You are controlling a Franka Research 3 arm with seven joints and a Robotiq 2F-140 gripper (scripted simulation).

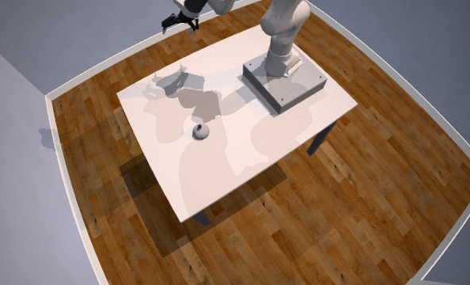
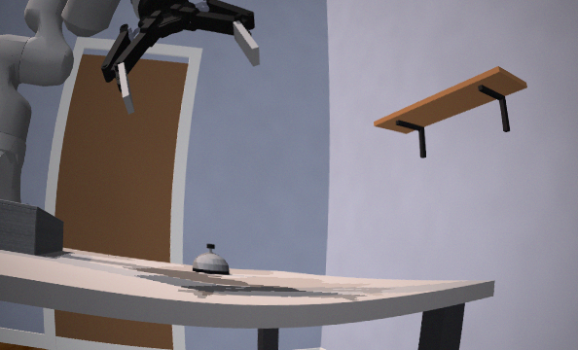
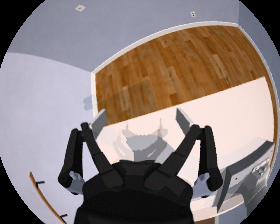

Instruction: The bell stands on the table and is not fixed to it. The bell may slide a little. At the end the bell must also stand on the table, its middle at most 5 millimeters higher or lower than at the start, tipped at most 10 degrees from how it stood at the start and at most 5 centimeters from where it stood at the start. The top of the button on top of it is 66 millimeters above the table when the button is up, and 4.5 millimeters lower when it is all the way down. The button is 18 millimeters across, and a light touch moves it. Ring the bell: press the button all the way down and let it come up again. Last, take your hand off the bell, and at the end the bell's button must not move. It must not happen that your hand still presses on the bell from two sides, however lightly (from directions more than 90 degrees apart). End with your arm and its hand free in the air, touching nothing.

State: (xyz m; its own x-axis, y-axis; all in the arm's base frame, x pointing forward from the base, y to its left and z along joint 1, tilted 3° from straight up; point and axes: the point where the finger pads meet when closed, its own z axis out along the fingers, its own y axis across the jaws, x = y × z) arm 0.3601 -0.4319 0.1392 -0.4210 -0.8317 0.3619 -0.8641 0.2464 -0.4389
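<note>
Now: hand 170 mm short of the dark button, 490 mm to the right of it and 170 mm above it. Round my hand: bell (170 mm ahead, 490 mm to the left, 190 mm below).
</note>
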